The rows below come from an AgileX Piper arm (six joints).
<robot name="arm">
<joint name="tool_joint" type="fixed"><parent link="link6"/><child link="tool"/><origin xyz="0 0 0" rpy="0 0 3.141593"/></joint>
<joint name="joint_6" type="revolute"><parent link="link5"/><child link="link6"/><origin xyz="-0.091 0 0" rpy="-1.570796 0 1.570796"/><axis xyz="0 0 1"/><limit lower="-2.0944" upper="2.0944"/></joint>
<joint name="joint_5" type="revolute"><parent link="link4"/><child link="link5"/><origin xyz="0 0 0" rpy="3.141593 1.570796 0"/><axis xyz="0 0 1"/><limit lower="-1.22" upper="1.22"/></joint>
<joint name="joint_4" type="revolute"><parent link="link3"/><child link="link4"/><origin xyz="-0.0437 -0.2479 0" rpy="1.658 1.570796 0"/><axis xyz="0 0 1"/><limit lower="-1.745" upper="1.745"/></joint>
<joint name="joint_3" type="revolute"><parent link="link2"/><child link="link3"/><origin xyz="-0.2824 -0.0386 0" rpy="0 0 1.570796"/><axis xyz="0 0 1"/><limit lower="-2.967" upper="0"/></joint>
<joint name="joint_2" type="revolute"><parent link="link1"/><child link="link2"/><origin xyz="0 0 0" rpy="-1.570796 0 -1.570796"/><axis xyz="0 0 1"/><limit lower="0" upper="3.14"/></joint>
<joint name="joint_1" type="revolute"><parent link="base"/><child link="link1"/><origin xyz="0 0 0.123" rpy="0 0 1.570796"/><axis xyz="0 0 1"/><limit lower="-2.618" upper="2.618"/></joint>
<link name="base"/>
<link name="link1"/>
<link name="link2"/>
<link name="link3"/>
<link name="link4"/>
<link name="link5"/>
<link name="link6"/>
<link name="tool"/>
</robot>
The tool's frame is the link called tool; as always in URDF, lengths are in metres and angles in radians.
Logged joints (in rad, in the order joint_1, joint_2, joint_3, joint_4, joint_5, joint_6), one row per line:
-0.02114 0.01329 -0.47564 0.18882 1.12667 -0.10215
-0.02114 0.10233 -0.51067 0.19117 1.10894 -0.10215
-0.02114 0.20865 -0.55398 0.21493 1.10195 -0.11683
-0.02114 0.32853 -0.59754 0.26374 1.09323 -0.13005
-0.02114 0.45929 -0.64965 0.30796 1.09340 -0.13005
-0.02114 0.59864 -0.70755 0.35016 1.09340 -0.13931
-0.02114 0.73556 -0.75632 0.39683 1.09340 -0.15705
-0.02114 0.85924 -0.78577 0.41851 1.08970 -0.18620
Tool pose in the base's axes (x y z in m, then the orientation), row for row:
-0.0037 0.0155 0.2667 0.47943 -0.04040 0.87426 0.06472
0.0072 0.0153 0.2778 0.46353 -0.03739 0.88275 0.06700
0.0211 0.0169 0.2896 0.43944 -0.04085 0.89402 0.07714
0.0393 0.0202 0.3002 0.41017 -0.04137 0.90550 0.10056
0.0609 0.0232 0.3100 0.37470 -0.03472 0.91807 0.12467
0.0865 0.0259 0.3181 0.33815 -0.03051 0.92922 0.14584
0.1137 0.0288 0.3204 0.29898 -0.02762 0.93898 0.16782
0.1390 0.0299 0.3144 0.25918 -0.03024 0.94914 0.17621
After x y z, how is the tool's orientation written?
As a quaternion, w x y z.
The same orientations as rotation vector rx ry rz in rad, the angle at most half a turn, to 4 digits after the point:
-0.0986 2.1335 0.1579
-0.0919 2.1695 0.1647
-0.1015 2.2211 0.1916
-0.1042 2.2799 0.2532
-0.0889 2.3502 0.3191
-0.0795 2.4208 0.3799
-0.0734 2.4938 0.4457
-0.0819 2.5720 0.4775

